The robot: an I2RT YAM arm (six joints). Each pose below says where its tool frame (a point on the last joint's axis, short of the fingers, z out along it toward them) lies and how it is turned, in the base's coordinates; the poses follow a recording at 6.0 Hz.
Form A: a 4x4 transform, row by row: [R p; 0 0 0 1], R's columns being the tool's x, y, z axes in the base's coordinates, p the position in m. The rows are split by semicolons.
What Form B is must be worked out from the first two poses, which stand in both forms.
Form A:
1: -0.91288 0.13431 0.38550 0.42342; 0.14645 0.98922 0.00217 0.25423; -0.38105 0.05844 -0.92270 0.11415; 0 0 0 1
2: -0.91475 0.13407 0.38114 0.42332; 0.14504 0.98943 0.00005 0.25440; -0.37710 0.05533 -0.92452 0.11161; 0 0 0 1
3: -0.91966 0.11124 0.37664 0.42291; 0.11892 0.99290 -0.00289 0.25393; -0.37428 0.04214 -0.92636 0.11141; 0 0 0 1
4: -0.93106 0.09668 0.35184 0.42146; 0.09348 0.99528 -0.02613 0.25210; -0.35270 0.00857 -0.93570 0.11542; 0 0 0 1
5: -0.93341 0.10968 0.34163 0.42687; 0.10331 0.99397 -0.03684 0.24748; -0.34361 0.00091 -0.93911 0.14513; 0 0 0 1
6: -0.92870 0.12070 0.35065 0.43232; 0.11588 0.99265 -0.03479 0.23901; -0.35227 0.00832 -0.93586 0.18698; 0 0 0 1
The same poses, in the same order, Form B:
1:
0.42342 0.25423 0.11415
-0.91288 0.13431 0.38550
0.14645 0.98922 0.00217
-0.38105 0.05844 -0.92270

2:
0.42332 0.25440 0.11161
-0.91475 0.13407 0.38114
0.14504 0.98943 0.00005
-0.37710 0.05533 -0.92452

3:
0.42291 0.25393 0.11141
-0.91966 0.11124 0.37664
0.11892 0.99290 -0.00289
-0.37428 0.04214 -0.92636

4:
0.42146 0.25210 0.11542
-0.93106 0.09668 0.35184
0.09348 0.99528 -0.02613
-0.35270 0.00857 -0.93570

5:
0.42687 0.24748 0.14513
-0.93341 0.10968 0.34163
0.10331 0.99397 -0.03684
-0.34361 0.00091 -0.93911

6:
0.43232 0.23901 0.18698
-0.92870 0.12070 0.35065
0.11588 0.99265 -0.03479
-0.35227 0.00832 -0.93586

